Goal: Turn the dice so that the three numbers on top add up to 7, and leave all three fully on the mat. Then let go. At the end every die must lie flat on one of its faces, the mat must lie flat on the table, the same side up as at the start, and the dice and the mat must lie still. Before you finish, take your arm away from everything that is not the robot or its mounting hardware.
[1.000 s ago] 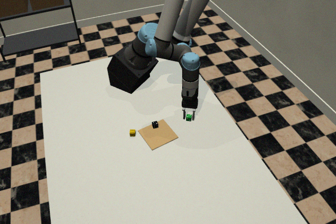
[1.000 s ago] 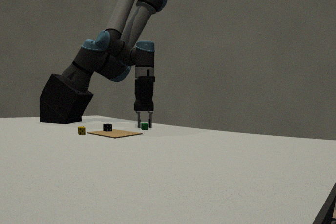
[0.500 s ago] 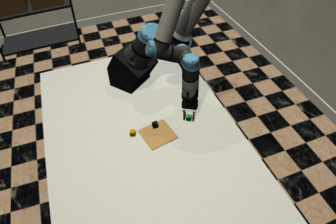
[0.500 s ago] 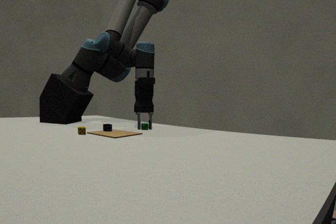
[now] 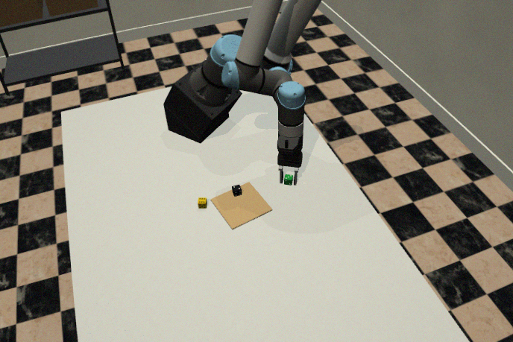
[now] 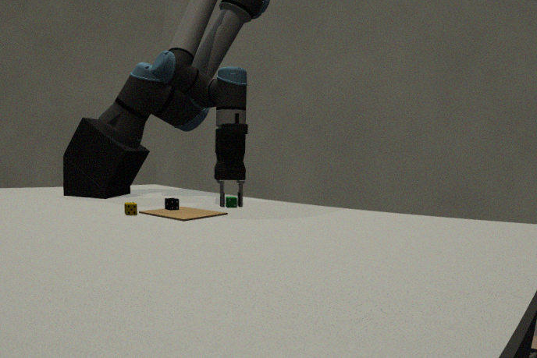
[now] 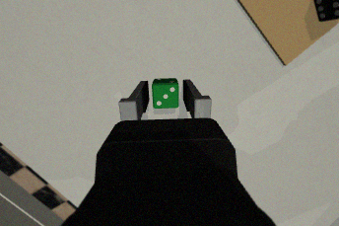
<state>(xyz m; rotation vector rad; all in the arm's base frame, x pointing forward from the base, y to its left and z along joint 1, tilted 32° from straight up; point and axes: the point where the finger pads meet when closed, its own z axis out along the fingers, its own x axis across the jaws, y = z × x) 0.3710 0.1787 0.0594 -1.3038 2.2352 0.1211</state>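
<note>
Right now the green die is 1 cm below my hand. Round my hand: yellow die (28 cm to the right, 3 cm ahead, 1 cm below); black die (17 cm to the right, 1 cm ahead); tan mat (17 cm to the right, 6 cm ahead, 2 cm below).
</note>
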